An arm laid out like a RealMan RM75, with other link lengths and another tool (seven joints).
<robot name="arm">
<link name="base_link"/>
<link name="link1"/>
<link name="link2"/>
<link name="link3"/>
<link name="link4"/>
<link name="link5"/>
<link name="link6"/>
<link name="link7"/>
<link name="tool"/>
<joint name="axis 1" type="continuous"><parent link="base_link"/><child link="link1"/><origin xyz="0.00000 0.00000 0.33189"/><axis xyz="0 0 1"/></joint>
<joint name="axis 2" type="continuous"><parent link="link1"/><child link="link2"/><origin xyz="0.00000 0.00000 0.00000"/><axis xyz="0 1 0"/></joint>
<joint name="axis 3" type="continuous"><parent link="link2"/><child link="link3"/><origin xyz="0.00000 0.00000 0.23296"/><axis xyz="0 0 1"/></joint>
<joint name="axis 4" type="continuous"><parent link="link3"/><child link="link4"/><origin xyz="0.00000 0.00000 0.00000"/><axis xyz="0 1 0"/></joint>
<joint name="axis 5" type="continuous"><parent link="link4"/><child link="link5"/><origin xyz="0.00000 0.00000 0.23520"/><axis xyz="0 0 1"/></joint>
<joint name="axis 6" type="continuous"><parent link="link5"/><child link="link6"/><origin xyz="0.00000 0.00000 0.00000"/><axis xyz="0 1 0"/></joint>
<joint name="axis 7" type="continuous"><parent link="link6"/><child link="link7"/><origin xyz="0.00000 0.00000 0.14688"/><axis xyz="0 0 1"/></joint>
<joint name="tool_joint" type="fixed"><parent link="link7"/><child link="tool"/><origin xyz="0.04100 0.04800 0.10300" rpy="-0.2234 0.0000 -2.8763"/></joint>
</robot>
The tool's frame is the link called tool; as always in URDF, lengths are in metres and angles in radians. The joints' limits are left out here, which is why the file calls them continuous.
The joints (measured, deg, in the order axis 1, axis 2, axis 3, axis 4, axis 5, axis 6, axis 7), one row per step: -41.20 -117.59 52.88 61.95 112.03 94.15 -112.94; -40.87 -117.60 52.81 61.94 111.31 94.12 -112.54; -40.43 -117.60 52.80 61.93 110.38 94.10 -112.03; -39.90 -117.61 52.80 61.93 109.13 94.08 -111.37; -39.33 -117.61 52.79 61.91 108.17 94.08 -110.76; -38.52 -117.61 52.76 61.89 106.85 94.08 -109.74; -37.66 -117.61 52.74 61.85 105.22 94.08 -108.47; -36.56 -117.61 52.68 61.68 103.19 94.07 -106.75; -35.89 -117.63 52.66 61.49 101.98 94.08 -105.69; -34.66 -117.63 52.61 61.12 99.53 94.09 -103.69; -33.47 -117.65 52.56 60.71 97.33 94.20 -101.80; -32.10 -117.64 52.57 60.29 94.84 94.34 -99.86; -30.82 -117.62 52.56 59.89 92.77 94.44 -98.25; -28.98 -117.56 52.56 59.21 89.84 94.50 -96.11; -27.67 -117.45 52.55 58.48 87.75 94.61 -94.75
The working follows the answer.
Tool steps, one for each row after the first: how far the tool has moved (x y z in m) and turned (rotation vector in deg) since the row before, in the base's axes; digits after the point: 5 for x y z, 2 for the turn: 0.00029 -0.00056 0.00182 0.23 -0.68 -0.17; 0.00025 -0.00098 0.00212 0.25 -0.81 -0.24; 0.00078 -0.00134 0.00286 0.33 -1.09 -0.38; -0.00063 -0.00118 0.00223 0.30 -0.82 -0.20; -0.00114 -0.00173 0.00315 0.53 -1.10 -0.40; -0.00060 -0.00209 0.00388 0.69 -1.34 -0.63; -0.00142 -0.00251 0.00482 0.96 -1.67 -0.75; -0.00115 -0.00164 0.00259 0.54 -1.01 -0.40; -0.00171 -0.00285 0.00575 1.17 -2.04 -0.76; -0.00240 -0.00301 0.00508 1.07 -1.83 -0.63; -0.00291 -0.00331 0.00601 1.22 -2.02 -0.55; -0.00364 -0.00259 0.00520 1.12 -1.67 -0.21; -0.00592 -0.00304 0.00756 1.65 -2.36 0.03; -0.00515 -0.00200 0.00550 1.03 -1.73 0.33
Tool pose at each row, in the base's axes (x y z in m, rotation vector in deg; rounded; the steps above come from the unrounded poses): -0.02277 0.37732 0.06849 -12.07 156.13 30.84; -0.02248 0.37676 0.07031 -11.93 155.40 30.94; -0.02224 0.37579 0.07243 -11.71 154.52 31.01; -0.02146 0.37445 0.07529 -11.34 153.34 31.08; -0.02209 0.37327 0.07752 -11.17 152.44 31.22; -0.02323 0.37154 0.08068 -10.71 151.19 31.53; -0.02383 0.36945 0.08456 -9.97 149.64 31.91; -0.02525 0.36693 0.08938 -9.09 147.67 32.51; -0.02640 0.36529 0.09198 -8.64 146.50 32.83; -0.02811 0.36245 0.09773 -7.77 144.10 33.57; -0.03051 0.35944 0.10281 -7.06 141.94 34.26; -0.03343 0.35613 0.10882 -6.46 139.54 35.11; -0.03706 0.35354 0.11402 -6.21 137.54 36.03; -0.04299 0.35050 0.12157 -6.23 134.71 37.54; -0.04813 0.34850 0.12708 -6.68 132.72 38.54

